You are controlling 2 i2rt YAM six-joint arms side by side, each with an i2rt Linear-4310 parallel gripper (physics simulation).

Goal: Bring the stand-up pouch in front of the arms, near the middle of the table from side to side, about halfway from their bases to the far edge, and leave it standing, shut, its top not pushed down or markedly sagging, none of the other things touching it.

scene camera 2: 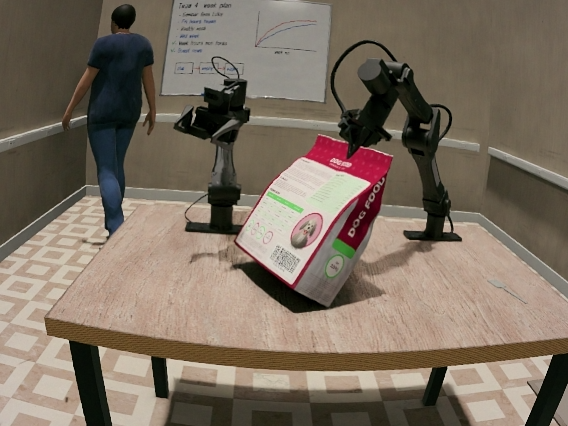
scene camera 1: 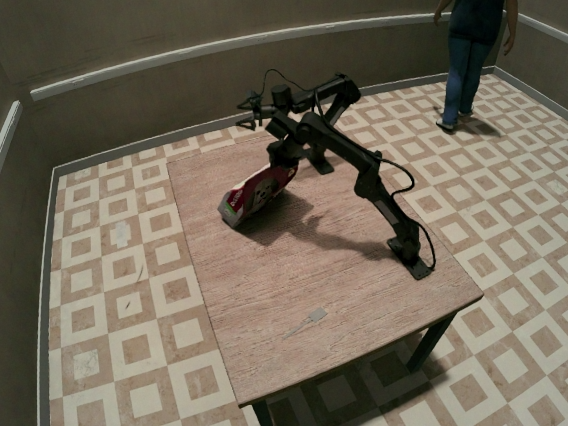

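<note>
The stand-up pouch point(scene camera 1: 262, 192) point(scene camera 2: 312, 220), a red and white dog food bag, is tilted. Its top leans toward the arms' side, and its base is angled over the table with a dark shadow under it; whether its lowest edge touches the table I cannot tell. My left gripper point(scene camera 1: 286, 161) point(scene camera 2: 353, 150) is shut on the pouch's top edge from above; part of its fingers is hidden behind or against the pouch. My right gripper point(scene camera 1: 242, 115) point(scene camera 2: 197, 132) is open, raised above the table and apart from the pouch, to its left in scene camera 2.
A small grey flat tool with a thin handle point(scene camera 1: 316, 315) point(scene camera 2: 498, 284) lies on the wooden table point(scene camera 1: 260, 350) point(scene camera 2: 150, 305), well apart from the pouch. A person point(scene camera 1: 462, 65) point(scene camera 2: 117, 110) stands on the floor beyond the table.
</note>
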